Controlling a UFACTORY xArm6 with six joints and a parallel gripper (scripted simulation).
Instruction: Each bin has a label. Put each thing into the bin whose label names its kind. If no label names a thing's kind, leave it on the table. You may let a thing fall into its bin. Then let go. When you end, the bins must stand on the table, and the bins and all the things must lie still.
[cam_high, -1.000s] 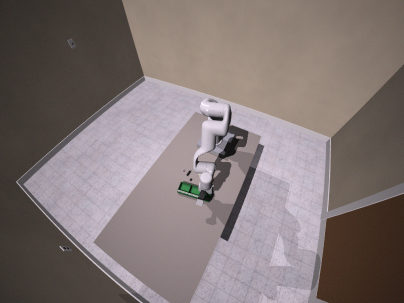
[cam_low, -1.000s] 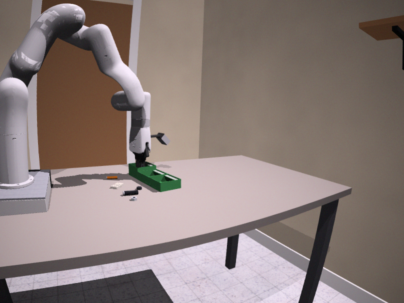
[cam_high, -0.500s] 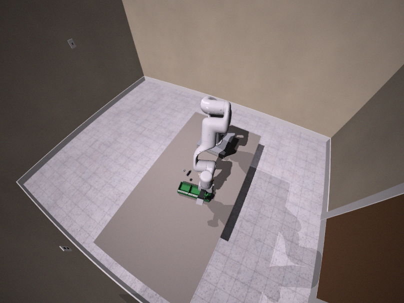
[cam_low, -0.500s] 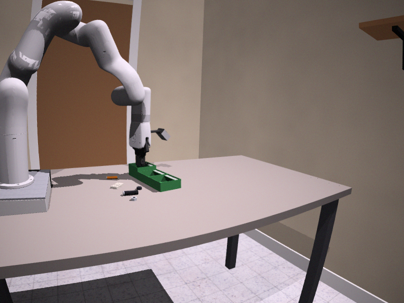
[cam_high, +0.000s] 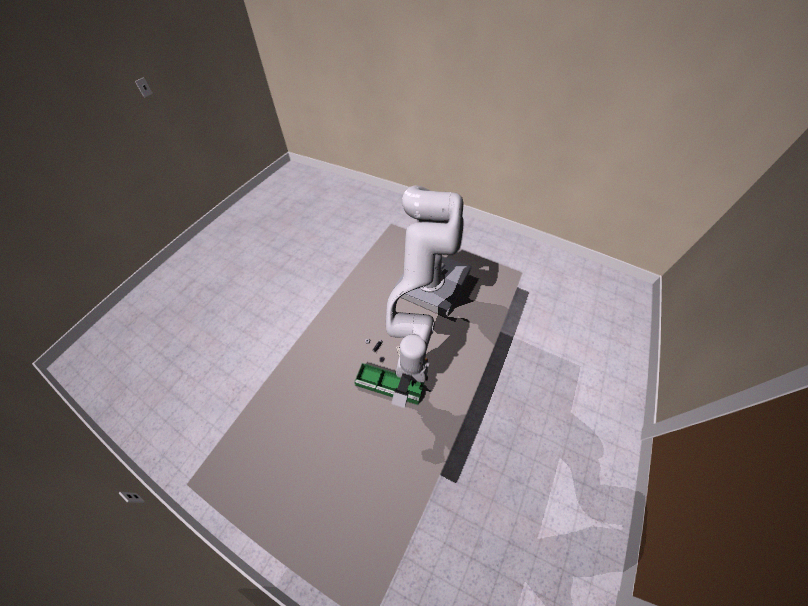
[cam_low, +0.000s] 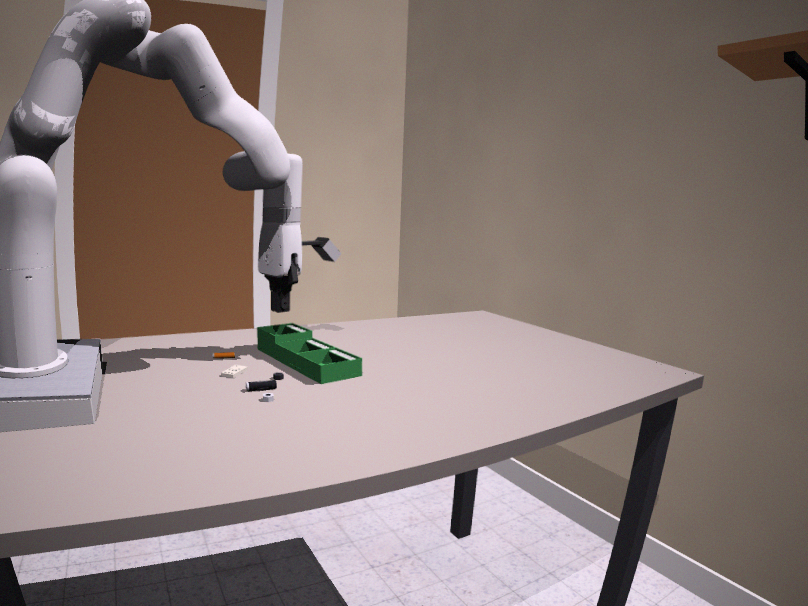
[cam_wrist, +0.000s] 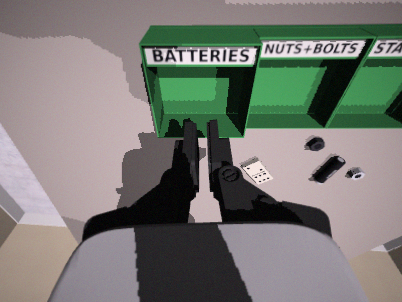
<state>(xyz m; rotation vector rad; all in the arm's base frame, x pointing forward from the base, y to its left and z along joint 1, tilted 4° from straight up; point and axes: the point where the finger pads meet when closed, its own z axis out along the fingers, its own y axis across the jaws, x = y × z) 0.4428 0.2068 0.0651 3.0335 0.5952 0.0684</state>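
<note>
My hand is 3 cm past the black nut, 16 cm to the left of it and 10 cm above it. From my hand the other things lie so: white domino: 10 cm behind, 12 cm to the right, 10 cm below; then green three-bin tray: 3 cm ahead, 8 cm to the right, 8 cm below; then orange battery: 12 cm behind, 2 cm to the right, 10 cm below.
</note>
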